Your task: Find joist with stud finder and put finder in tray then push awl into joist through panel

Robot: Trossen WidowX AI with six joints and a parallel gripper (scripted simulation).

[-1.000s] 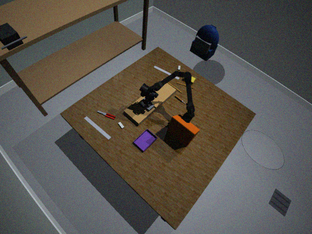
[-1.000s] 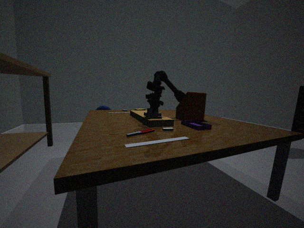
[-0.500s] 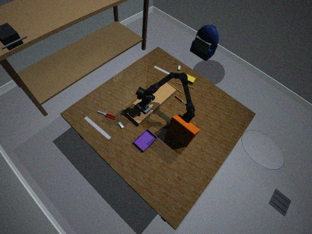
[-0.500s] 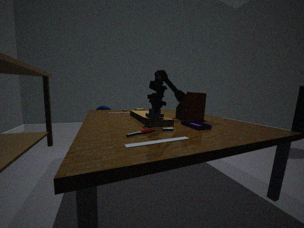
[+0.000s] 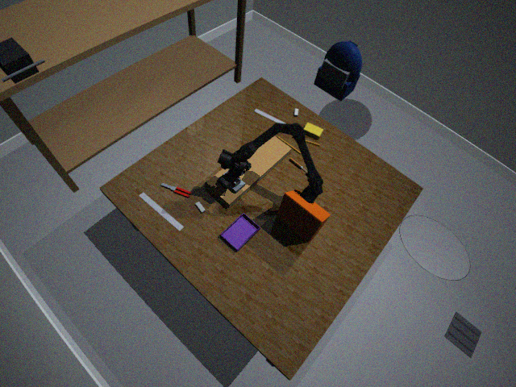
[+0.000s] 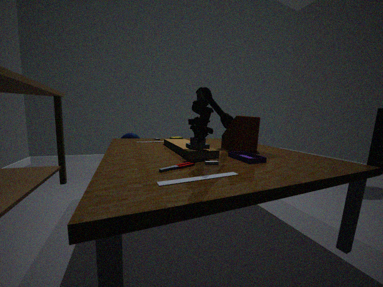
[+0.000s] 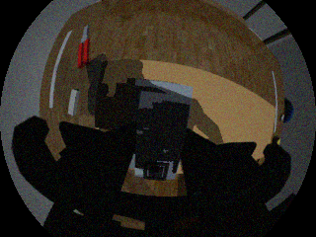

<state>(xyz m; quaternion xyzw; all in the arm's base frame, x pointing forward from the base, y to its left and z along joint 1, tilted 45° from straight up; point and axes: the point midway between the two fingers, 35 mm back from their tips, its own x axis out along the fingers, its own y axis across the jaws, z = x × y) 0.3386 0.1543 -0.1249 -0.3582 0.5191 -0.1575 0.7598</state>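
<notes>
Right now the purple tray is 25 cm behind my gripper tip, 13 cm to the left of it and 5 cm below it. The rest, counted from my gripper tip: awl (39 cm to the right, 14 cm behind, 6 cm below); stud finder (2 cm behind, 2 cm above); yellow block (65 cm to the right, 5 cm below).
</notes>
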